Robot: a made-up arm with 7 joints.
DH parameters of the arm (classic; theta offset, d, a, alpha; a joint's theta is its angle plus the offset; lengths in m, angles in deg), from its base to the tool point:
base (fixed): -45 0 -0.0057 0
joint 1: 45 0.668 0.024 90
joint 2: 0 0.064 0.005 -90
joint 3: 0 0.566 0.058 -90
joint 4: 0 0.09 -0.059 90
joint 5: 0 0.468 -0.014 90
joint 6: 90 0.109 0.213 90
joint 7: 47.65 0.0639 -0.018 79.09
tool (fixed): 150.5 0.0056 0 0
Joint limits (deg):
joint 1: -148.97..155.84
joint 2: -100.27..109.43
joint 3: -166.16..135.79
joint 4: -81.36..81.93
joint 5: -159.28..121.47
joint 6: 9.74..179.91
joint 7: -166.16..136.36
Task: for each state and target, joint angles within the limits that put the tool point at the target. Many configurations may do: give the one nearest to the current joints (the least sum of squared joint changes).
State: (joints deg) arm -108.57 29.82 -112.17 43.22 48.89 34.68 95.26
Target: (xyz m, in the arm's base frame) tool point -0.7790 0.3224 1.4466
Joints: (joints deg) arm -84.78 19.49 -99.43 65.35 53.19 27.00 95.40
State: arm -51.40 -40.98 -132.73 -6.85 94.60 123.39 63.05
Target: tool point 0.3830 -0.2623 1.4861
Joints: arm -40.09 -33.61 -134.24 -15.41 87.14 131.51 63.42
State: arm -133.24 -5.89 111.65 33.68 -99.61 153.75 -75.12
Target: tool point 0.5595 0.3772 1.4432
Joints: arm -146.36 22.55 109.56 36.16 -96.26 124.91 -75.90
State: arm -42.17 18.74 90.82 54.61 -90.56 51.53 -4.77
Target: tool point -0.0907 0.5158 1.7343
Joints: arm -37.89 9.09 91.65 46.94 -88.81 53.24 -5.25
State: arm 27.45 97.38 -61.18 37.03 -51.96 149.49 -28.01
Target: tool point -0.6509 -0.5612 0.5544
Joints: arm 41.05 102.04 -60.81 20.87 -48.39 177.96 -25.08
